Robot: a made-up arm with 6 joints. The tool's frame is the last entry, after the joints. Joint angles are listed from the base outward. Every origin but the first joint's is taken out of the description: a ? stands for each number. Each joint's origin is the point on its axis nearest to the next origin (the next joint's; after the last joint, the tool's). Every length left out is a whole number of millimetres.
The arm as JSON. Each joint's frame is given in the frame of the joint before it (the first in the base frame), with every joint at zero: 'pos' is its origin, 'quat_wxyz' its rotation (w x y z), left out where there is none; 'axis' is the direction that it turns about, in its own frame. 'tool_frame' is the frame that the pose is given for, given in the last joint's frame.
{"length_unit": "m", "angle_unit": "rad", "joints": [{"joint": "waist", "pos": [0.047, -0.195, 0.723], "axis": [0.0, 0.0, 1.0]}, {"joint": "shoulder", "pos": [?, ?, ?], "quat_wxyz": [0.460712, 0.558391, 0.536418, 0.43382], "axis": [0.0, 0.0, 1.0]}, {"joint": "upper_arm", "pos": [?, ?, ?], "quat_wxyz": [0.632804, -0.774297, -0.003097, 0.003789], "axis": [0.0, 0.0, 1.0]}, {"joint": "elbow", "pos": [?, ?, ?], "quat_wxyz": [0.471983, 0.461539, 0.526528, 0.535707], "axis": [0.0, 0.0, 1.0]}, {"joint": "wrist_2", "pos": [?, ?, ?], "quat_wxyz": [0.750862, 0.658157, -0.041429, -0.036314], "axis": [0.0, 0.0, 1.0]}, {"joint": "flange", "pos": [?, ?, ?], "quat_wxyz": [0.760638, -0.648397, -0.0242, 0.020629], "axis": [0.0, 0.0, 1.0]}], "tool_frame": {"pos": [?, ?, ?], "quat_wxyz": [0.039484, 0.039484, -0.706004, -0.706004]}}
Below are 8 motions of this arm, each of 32 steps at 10 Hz.
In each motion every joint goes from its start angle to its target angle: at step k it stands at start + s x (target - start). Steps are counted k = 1, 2, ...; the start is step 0. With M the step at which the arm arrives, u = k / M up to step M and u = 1 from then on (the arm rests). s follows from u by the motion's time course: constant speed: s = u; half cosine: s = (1 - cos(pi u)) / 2; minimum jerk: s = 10 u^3 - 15 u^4 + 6 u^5.
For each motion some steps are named. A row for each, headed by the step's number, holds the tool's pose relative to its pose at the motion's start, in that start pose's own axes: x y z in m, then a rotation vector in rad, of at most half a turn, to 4 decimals.
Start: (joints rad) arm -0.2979 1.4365 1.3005 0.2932 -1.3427 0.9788
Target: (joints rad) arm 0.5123 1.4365 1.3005 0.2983 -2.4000 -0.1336
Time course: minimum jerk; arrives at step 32
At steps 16, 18, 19, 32:
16: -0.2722 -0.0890 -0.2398 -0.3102 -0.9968 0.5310
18: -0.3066 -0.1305 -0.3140 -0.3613 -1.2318 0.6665
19: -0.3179 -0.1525 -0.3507 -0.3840 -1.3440 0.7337
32: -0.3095 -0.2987 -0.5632 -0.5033 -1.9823 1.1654

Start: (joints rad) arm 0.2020 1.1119 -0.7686 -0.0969 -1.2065 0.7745
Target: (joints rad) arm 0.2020 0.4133 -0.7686 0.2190 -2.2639 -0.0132
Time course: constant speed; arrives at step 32
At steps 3, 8, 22, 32:
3: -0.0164 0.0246 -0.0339 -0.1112 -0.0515 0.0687
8: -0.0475 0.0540 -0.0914 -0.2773 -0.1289 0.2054
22: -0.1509 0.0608 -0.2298 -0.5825 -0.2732 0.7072
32: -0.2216 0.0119 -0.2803 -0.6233 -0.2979 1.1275

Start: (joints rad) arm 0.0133 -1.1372 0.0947 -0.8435 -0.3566 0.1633
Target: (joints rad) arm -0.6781 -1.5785 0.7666 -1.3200 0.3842 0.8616
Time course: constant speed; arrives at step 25
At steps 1, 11, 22, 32:
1: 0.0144 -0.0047 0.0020 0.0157 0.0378 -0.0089
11: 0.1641 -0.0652 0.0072 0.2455 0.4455 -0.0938
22: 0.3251 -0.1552 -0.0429 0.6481 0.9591 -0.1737
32: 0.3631 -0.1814 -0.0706 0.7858 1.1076 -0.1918

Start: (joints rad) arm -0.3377 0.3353 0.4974 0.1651 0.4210 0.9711
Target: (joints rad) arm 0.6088 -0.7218 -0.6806 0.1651 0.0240 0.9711
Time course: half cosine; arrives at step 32
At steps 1, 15, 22, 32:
1: 0.0003 0.0002 -0.0005 -0.0016 0.0009 -0.0018
15: 0.0586 -0.0061 -0.1366 -0.3289 -0.0056 -0.3373
22: 0.1144 -0.0884 -0.2502 -0.5704 -0.2261 -0.5087
32: 0.1656 -0.1805 -0.3055 -0.7144 -0.4613 -0.5513

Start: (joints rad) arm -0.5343 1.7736 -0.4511 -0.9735 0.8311 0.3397
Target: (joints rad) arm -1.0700 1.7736 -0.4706 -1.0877 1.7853 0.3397
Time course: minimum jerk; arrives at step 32
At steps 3, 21, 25, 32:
3: 0.0014 -0.0028 0.0014 0.0071 -0.0002 -0.0054
21: 0.1184 -0.3851 0.0147 0.7969 0.1419 -0.5427
25: 0.1337 -0.4639 -0.0225 0.9527 0.2103 -0.6366
32: 0.1402 -0.5000 -0.0455 1.0269 0.2483 -0.6800

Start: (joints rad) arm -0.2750 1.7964 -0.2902 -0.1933 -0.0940 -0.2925
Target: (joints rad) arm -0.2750 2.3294 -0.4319 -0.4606 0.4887 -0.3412
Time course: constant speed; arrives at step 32
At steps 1, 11, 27, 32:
1: 0.0088 -0.0057 0.0021 0.0069 -0.0043 -0.0324
11: 0.0890 -0.0776 0.0194 0.0729 -0.0300 -0.3602
27: 0.1721 -0.2366 0.0230 0.1650 -0.0086 -0.8933
32: 0.1831 -0.2922 0.0163 0.1890 0.0138 -1.0604

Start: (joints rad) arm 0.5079 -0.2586 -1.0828 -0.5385 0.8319 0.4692
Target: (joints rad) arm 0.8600 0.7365 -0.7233 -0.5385 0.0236 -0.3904
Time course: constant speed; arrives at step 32
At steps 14, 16, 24, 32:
14: 0.0464 0.0721 0.0340 -0.0993 0.0538 0.3658
16: 0.0536 0.0789 0.0419 -0.0882 0.0626 0.4221
24: 0.0907 0.0976 0.0805 0.0202 0.0987 0.6314
32: 0.1488 0.1049 0.1242 0.2197 0.1339 0.7848

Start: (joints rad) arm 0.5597 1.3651 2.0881 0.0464 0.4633 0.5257
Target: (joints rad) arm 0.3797 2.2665 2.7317 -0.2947 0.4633 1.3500
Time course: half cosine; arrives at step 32
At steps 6, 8, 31, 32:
6: -0.0250 0.0048 -0.0086 -0.0309 -0.0290 0.0223
8: -0.0428 0.0086 -0.0166 -0.0574 -0.0492 0.0373
31: -0.1937 0.0603 -0.2297 -0.6532 -0.2062 0.0118
32: -0.1938 0.0604 -0.2304 -0.6553 -0.2063 0.0109

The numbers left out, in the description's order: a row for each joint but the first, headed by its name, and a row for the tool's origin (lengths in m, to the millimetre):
shoulder: -0.28 -0.049 0.0
upper_arm: 0.17 0.145 0.0
elbow: -0.136 -0.013 0.0
wrist_2: 0.181 0.057 0.0
flange: -0.091 0.294 0.0
tool: -0.048 0.036 0.0

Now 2 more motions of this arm.
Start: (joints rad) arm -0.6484 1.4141 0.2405 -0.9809 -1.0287 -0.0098
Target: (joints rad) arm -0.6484 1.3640 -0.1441 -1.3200 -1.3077 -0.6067
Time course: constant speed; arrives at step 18
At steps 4, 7, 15, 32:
4: -0.0123 0.0293 -0.0324 -0.1090 -0.1161 0.0462
7: -0.0238 0.0482 -0.0593 -0.1862 -0.1976 0.0950
15: -0.0648 0.0816 -0.1372 -0.3615 -0.3887 0.2808
32: -0.0842 0.0867 -0.1669 -0.4120 -0.4491 0.3690

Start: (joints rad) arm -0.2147 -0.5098 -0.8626 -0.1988 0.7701 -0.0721
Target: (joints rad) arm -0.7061 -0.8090 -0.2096 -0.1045 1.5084 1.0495
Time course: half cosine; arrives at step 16
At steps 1, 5, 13, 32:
1: 0.0007 0.0007 -0.0005 -0.0025 0.0103 -0.0038
5: 0.0161 0.0158 -0.0133 -0.0532 0.2373 -0.0950
13: 0.0564 0.0681 -0.0646 -0.1160 0.9321 -0.5044
32: 0.0601 0.0748 -0.0711 -0.1079 1.0082 -0.5657

